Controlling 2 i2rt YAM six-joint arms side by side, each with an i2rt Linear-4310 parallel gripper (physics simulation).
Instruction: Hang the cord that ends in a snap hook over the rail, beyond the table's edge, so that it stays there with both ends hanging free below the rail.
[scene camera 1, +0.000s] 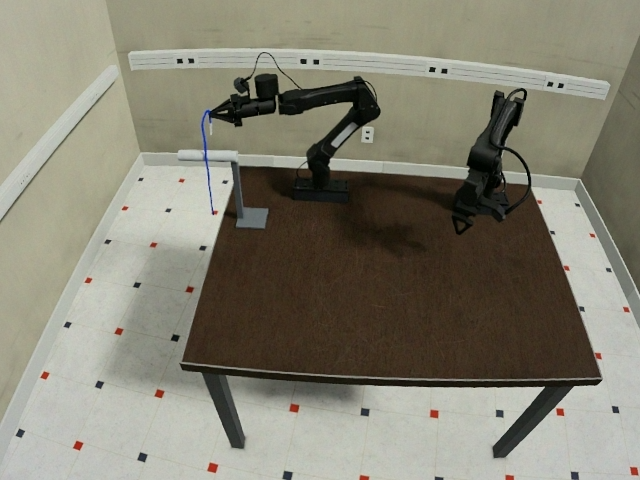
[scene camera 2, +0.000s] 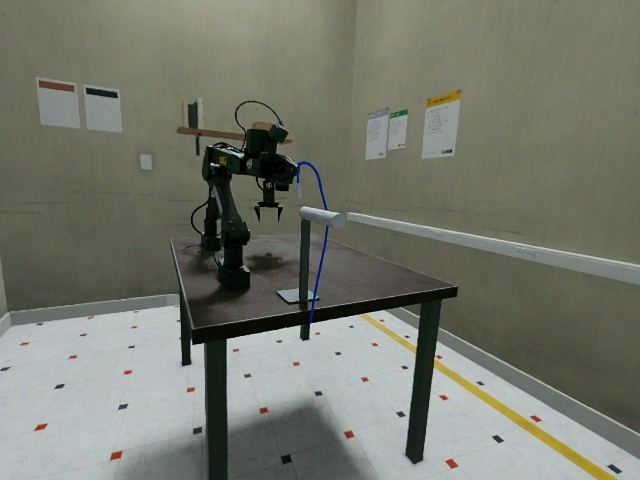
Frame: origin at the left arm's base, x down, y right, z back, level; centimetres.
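Seen in the pictures: left gripper, between the fingertips: (scene camera 1: 462, 225) (scene camera 2: 268, 221); right gripper, between the fingertips: (scene camera 1: 209, 114) (scene camera 2: 298, 170); left arm's base, origin of its link: (scene camera 2: 210, 237); right arm's base, origin of its link: (scene camera 1: 320, 186) (scene camera 2: 233, 267).
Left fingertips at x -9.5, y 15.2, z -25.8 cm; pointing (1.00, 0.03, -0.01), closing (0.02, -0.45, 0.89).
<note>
Offsets run from my left fingertips to a thing's top centre. "spot": to the spot under its first point. Level surfaces: height alone.
The blue cord @[spot: dy +80.6, dx -4.1, dz +12.9 cm] (scene camera 1: 207, 178) (scene camera 2: 321, 253) is held up near its hook end. It arcs over from the fingertips and hangs down past the rail, in front of it in scene camera 1 and behind it in scene camera 2. Its plain lower end dangles free. The pale snap hook @[dy +79.8, dx -20.1, dz +20.8 cm] (scene camera 1: 210, 128) (scene camera 2: 299, 191) hangs just below the fingers, above rail height. The white rail @[dy +80.2, dx -13.5, dz +14.7 cm] (scene camera 1: 222, 156) (scene camera 2: 313, 215) juts out beyond the table's edge. My right gripper (scene camera 1: 211, 113) (scene camera 2: 296, 168) is shut on the cord, above the rail. My left gripper (scene camera 1: 461, 225) (scene camera 2: 268, 214) is open and empty, far from the rail.
A grey post @[dy +71.7, dx -9.9, dz +14.5 cm] (scene camera 1: 237, 191) (scene camera 2: 304, 258) on a flat base plate @[spot: dy +66.2, dx +13.7, dz +13.9 cm] (scene camera 1: 256, 218) (scene camera 2: 287, 295) carries the rail at the edge of the dark table @[dx +14.3 cm] (scene camera 1: 382, 310) (scene camera 2: 372, 279). Walls stand behind the arms and on the rail's outer side.
</note>
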